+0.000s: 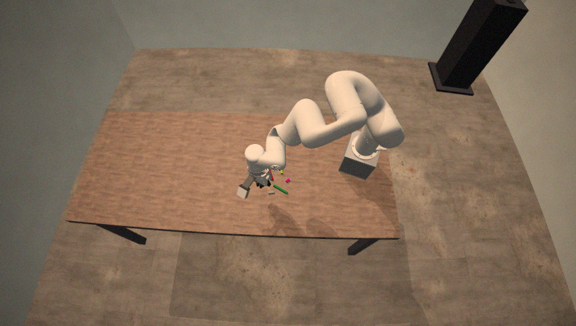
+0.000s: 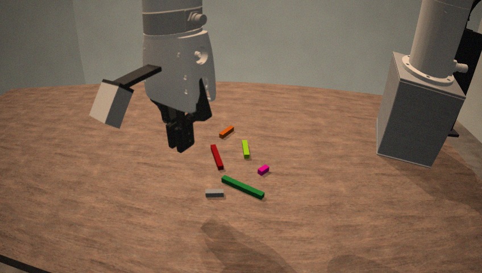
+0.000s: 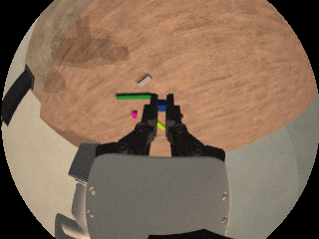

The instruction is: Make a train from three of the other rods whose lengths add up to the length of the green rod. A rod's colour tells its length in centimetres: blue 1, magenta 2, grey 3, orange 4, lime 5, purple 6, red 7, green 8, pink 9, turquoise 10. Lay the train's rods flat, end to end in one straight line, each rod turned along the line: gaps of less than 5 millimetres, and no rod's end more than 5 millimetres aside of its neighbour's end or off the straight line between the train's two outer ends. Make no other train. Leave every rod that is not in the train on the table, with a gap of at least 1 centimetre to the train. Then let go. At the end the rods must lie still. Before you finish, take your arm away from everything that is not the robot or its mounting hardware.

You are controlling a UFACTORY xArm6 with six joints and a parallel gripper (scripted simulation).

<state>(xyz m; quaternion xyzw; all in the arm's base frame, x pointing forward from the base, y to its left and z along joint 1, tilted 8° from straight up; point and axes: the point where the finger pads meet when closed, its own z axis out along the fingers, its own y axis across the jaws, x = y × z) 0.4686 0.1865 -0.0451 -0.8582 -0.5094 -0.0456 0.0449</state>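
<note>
Now: hand 40 mm past the orange rod, 190 mm to the left of it and 110 mm above it. The rest, counted from my hand: small blue rod: 20 mm below; grey rod: 40 mm behind, 110 mm below; green rod: 90 mm behind, 30 mm to the right, 110 mm below.
</note>
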